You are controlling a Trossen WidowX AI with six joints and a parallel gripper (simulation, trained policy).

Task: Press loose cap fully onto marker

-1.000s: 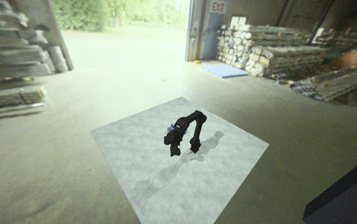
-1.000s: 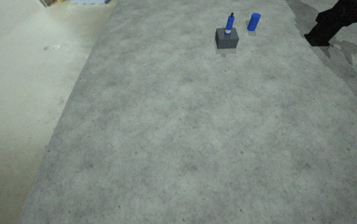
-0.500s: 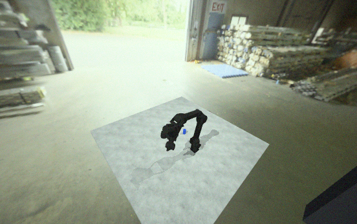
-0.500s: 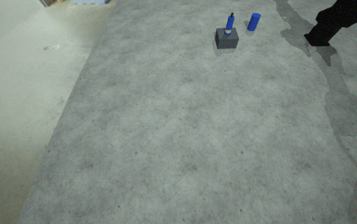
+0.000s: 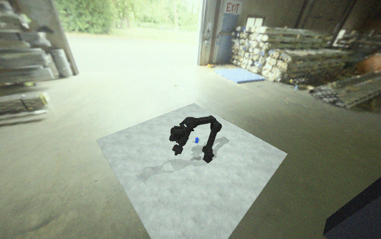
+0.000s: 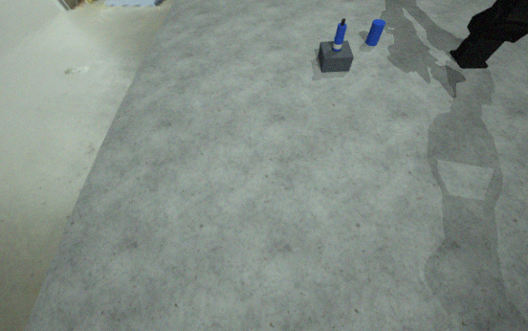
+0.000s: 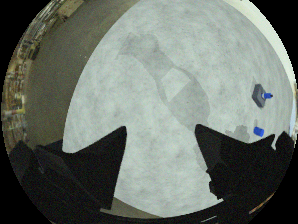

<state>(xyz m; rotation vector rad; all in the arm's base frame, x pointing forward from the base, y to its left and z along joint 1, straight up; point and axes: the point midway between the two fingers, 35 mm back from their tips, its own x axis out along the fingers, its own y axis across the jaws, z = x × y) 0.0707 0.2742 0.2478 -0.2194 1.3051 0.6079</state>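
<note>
Now: gripper tip 36 cm to the left of the blue cap, 19 cm above it and 14 cm short of it. Also, from my gripper tip: blue marker: 28 cm to the right, 25 cm ahead, 14 cm below; then dark holder block: 28 cm to the right, 25 cm ahead, 20 cm below.
</note>
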